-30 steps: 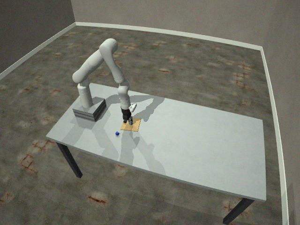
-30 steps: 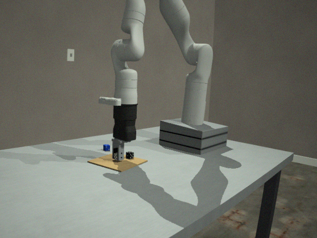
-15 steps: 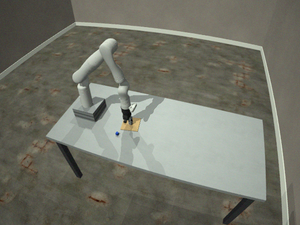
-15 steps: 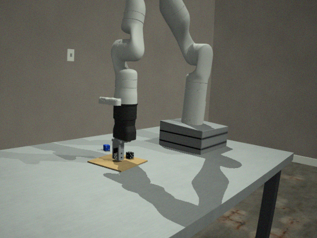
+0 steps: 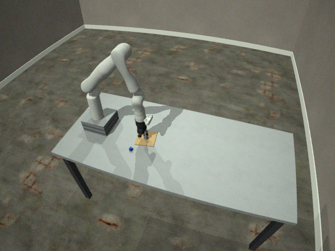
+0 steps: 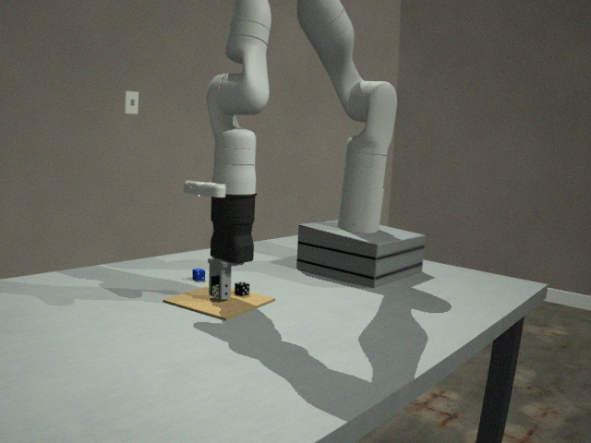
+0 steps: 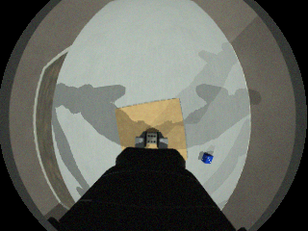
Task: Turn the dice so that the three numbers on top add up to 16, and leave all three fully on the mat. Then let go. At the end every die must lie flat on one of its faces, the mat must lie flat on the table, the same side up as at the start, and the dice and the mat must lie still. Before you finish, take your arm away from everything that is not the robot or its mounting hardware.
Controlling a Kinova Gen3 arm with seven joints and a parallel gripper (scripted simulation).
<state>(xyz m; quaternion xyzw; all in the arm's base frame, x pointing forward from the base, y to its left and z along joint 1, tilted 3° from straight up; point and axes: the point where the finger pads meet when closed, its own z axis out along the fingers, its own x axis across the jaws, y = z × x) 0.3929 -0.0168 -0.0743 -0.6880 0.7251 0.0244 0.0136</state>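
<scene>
My hand is 1 cm above the white die. From my hand the other things lie so: tan mat: 2 cm below; blue die: 13 cm to the right, 6 cm behind, 2 cm below; black die: 5 cm behind, 1 cm below.
</scene>
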